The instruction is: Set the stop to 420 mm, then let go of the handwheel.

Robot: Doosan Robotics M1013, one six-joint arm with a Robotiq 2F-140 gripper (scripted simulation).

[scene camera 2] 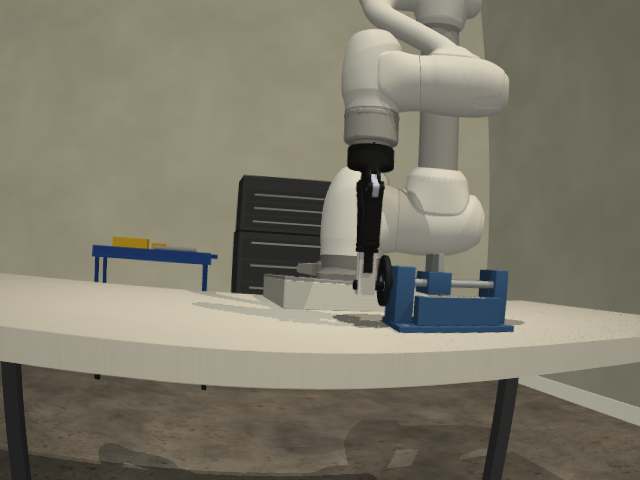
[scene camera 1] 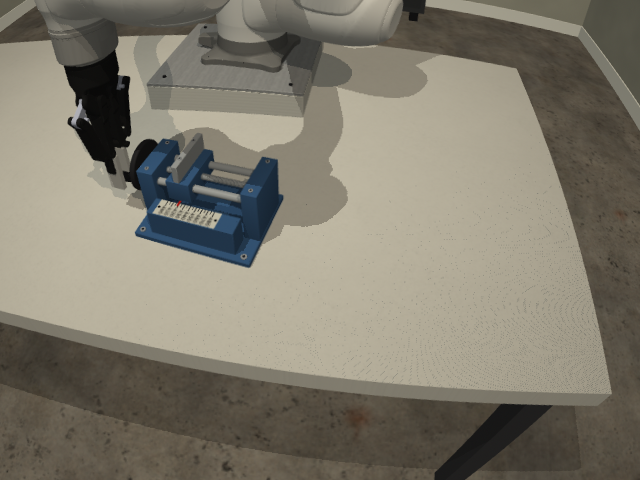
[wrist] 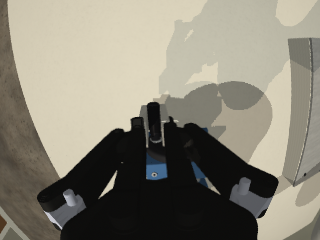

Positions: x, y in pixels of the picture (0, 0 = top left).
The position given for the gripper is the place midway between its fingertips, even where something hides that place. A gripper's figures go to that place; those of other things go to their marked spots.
Scene:
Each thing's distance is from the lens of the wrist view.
gripper [wrist: 153, 114]: 0.23 m
black handwheel [wrist: 155, 149]: 0.20 m

